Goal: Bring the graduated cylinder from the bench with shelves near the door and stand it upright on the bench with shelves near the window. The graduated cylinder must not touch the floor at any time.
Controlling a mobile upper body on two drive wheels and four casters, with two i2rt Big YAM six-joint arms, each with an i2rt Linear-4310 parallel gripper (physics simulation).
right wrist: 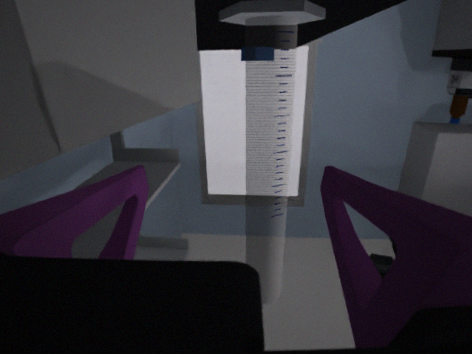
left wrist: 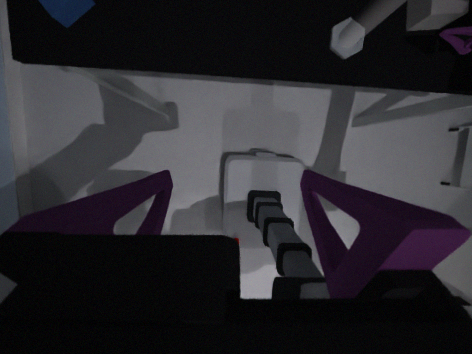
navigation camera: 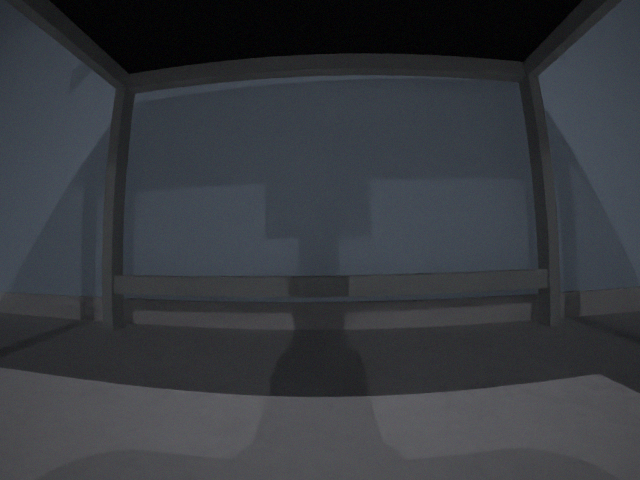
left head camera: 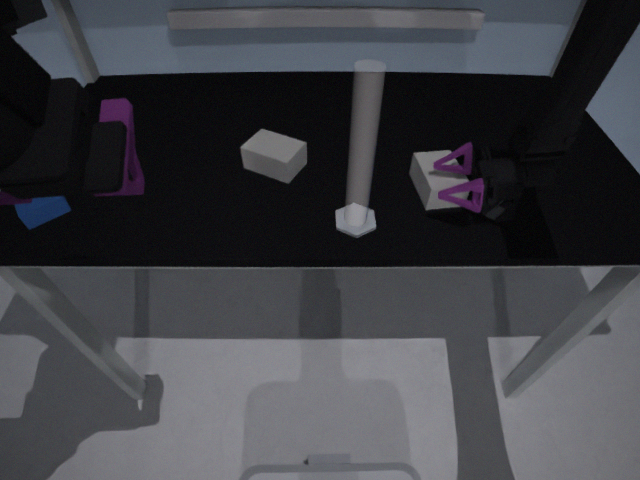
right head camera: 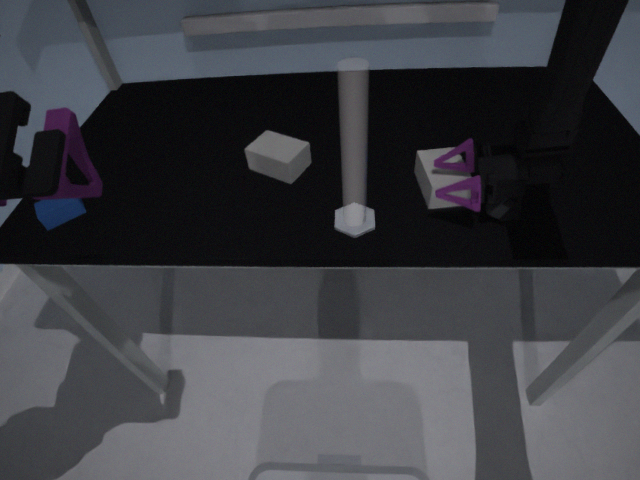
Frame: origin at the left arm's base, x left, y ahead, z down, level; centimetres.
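Where they show: left gripper, fingertip midpoint: [left wrist: 236,177] [left head camera: 85,191] [right head camera: 52,194]; right gripper, fingertip midpoint: [right wrist: 234,176] [left wrist: 447,8] [left head camera: 435,179] [right head camera: 434,178].
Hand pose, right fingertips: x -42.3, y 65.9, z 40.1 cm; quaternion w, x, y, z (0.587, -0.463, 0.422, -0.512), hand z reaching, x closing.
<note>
Things, the pixels of their top centre, and the offset from my right fingertips. Level surfaces: height alone.
- clear graduated cylinder, middle of its top: [right wrist: 262,290] [right head camera: 353,64] [left head camera: 370,65] dy -1.6, dx +14.8, dz -22.7 cm
- black bench top, its level: dz +9.4 cm
- blue block, middle of its top: [left head camera: 37,198] [right head camera: 55,201] [right wrist: 257,60] dy +2.3, dx +80.9, dz +5.4 cm
The clear graduated cylinder [left head camera: 364,134] [right head camera: 353,134] [left wrist: 347,40] [right wrist: 270,150] stands upright on its hexagonal foot on the black bench top [left head camera: 206,232] [right head camera: 206,232] [left wrist: 200,52], near the front edge. My right gripper [left head camera: 438,180] [right head camera: 436,179] [right wrist: 234,176] is open and empty, to the right of the cylinder and apart from it, with its fingers over a white box. The cylinder shows beyond the open fingers in the right wrist view. My left gripper [left head camera: 77,196] [left wrist: 236,177] is open and empty at the far left, high above the bench. Which bench this is I cannot tell.
A white box [left head camera: 273,155] [right head camera: 278,156] lies left of the cylinder. Another white box [left head camera: 422,180] [right head camera: 426,180] lies right of it. A blue block [left head camera: 43,210] [right head camera: 59,212] [left wrist: 67,10] lies at the left end. A crossbar [navigation camera: 320,285] joins the bench legs low down.
</note>
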